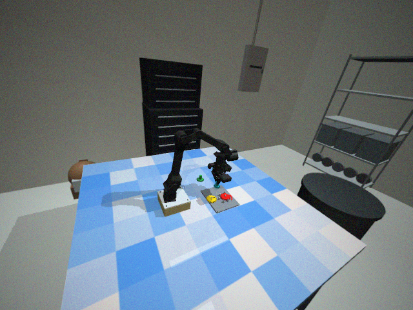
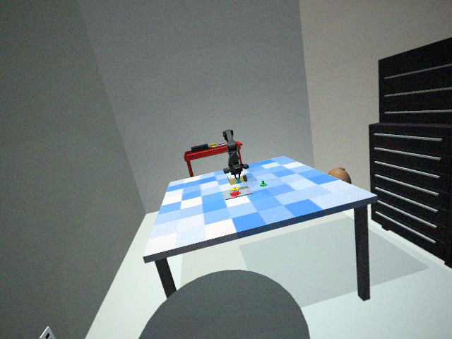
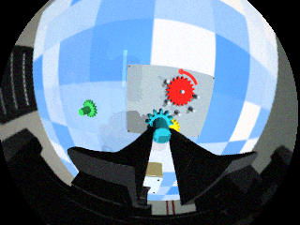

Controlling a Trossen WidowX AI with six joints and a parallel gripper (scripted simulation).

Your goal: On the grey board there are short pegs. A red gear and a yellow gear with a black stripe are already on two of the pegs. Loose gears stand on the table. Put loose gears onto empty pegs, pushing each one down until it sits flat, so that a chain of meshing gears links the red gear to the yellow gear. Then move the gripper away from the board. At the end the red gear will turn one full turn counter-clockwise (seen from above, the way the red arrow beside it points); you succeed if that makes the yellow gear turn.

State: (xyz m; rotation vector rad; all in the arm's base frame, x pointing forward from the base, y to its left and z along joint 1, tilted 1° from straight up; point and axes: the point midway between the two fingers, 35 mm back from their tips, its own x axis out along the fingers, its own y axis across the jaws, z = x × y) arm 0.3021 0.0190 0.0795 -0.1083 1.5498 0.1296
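The yellow gear is 40 mm behind my gripper tip, 40 mm to the right of it and 90 mm below it. The rest, counted from my gripper tip: red gear (50 mm ahead, 40 mm to the right, 90 mm below); then teal gear (10 mm below); then red arrow (90 mm ahead, 50 mm to the right, 90 mm below).
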